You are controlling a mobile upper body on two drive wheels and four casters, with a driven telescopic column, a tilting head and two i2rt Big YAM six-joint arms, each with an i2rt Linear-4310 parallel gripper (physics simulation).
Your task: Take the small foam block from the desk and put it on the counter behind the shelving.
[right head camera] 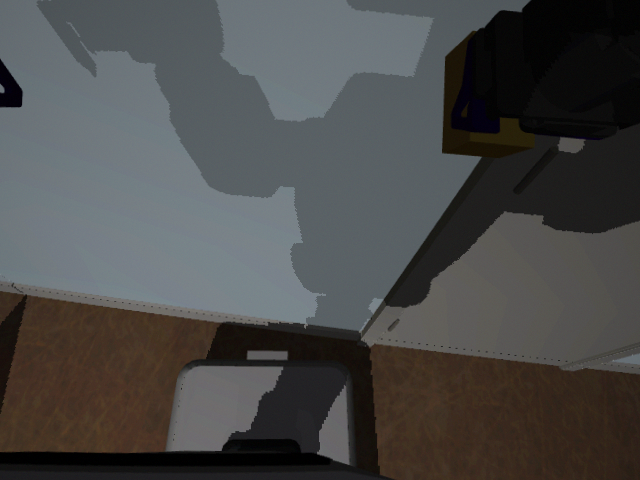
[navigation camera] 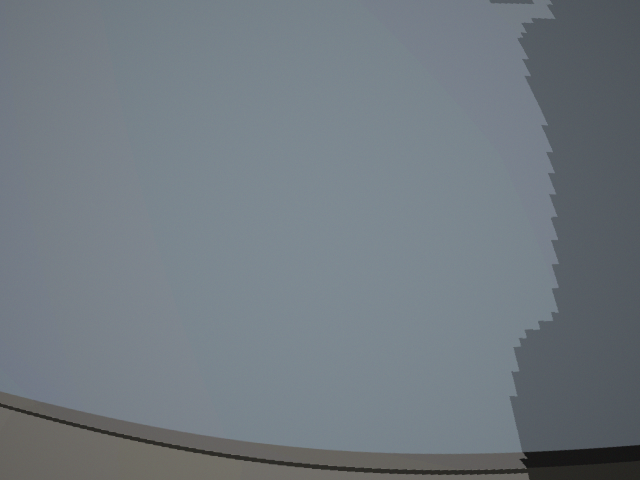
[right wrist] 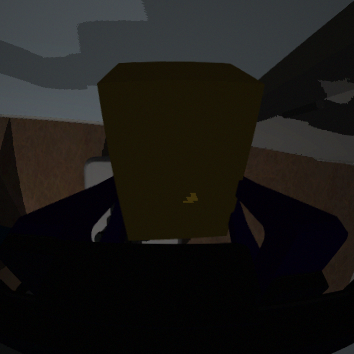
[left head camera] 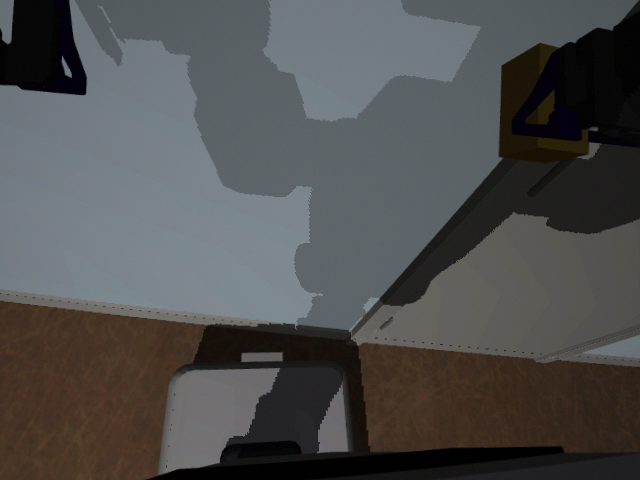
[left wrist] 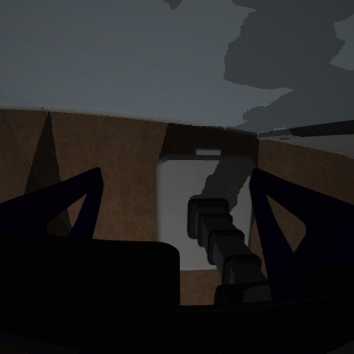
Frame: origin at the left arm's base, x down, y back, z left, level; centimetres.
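Seen in the pictures: left gripper, fingertip midpoint: (left head camera: 15,83) (left wrist: 175,175); right gripper, fingertip midpoint: (right head camera: 484,122) (right wrist: 177,177) (left head camera: 540,129).
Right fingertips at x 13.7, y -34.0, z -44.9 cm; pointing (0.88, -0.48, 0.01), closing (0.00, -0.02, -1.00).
Observation:
A point is followed by its place in that frame.
The yellow foam block (left head camera: 516,87) {x 11.5, y -36.8, z -41.8 cm} (right head camera: 454,72) {x 11.4, y -37.5, z -41.8 cm} (right wrist: 180,140) {x 9.3, y -36.1, z -45.0 cm} is held upright between the fingers of my right gripper (right wrist: 177,177) {x 13.7, y -34.0, z -44.9 cm}, at the upper right of both head camera views. It is raised well above the floor. My left gripper (left wrist: 175,175) {x 14.0, y -33.5, z -0.9 cm} is open and empty; its dark blue fingers stand wide apart in the left wrist view. Part of it shows at the upper left of the left head view. I cannot make out the desk, the counter or the shelving for certain in these views.
A large pale blue-grey surface (left head camera: 129,206) {x 57.8, y -53.1, z 6.3 cm} (right head camera: 113,206) {x 58.0, y -53.5, z 9.7 cm} (navigation camera: 310,206) {x 105.4, y -49.8, z -21.9 cm} carries my arms' shadows. It meets a beige panel (left head camera: 491,289) {x 70.0, y -41.2, z -79.3 cm} (right head camera: 491,289) {x 69.0, y -41.4, z -77.3 cm} with a dark edge and a rod-like handle (left head camera: 547,178) {x 28.2, y -41.6, z -61.4 cm} (right head camera: 535,170) {x 27.3, y -41.6, z -61.4 cm}. Brown floor (left head camera: 93,387) {x 130.6, y -29.4, z 32.5 cm} (right head camera: 103,387) {x 130.6, y -26.6, z 35.1 cm} surrounds my white base (left head camera: 211,403) {x 104.7, y -20.8, z -8.7 cm} (right head camera: 217,403) {x 104.7, y -19.5, z -9.3 cm}.

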